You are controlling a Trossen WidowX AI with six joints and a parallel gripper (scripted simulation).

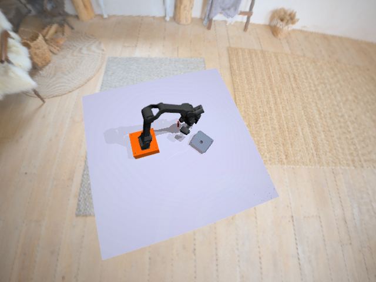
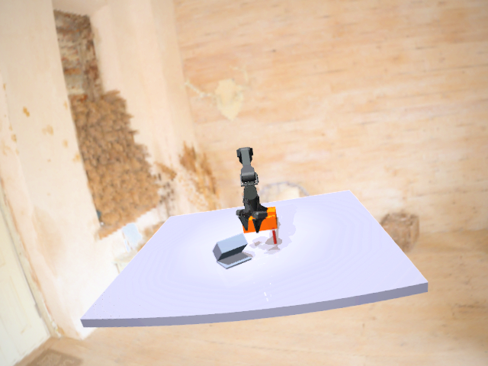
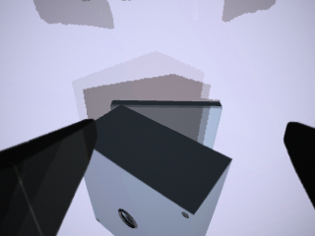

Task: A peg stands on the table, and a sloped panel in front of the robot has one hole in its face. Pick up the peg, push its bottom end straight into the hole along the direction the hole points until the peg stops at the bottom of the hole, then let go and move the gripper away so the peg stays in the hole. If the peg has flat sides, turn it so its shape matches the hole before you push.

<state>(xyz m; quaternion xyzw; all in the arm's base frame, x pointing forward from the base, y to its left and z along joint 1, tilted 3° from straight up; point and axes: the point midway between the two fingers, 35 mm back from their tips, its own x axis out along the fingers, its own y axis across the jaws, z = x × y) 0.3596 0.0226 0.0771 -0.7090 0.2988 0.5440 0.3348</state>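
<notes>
Right now my gripper tip is 90 mm to the right of the red peg, 80 mm past it and 50 mm above it. From my gripper tip the other things lie so: flat foot plate: 100 mm to the right, 100 mm below, 60 mm ahead; then sloped panel: 110 mm to the right, 50 mm ahead, 40 mm below.
</notes>
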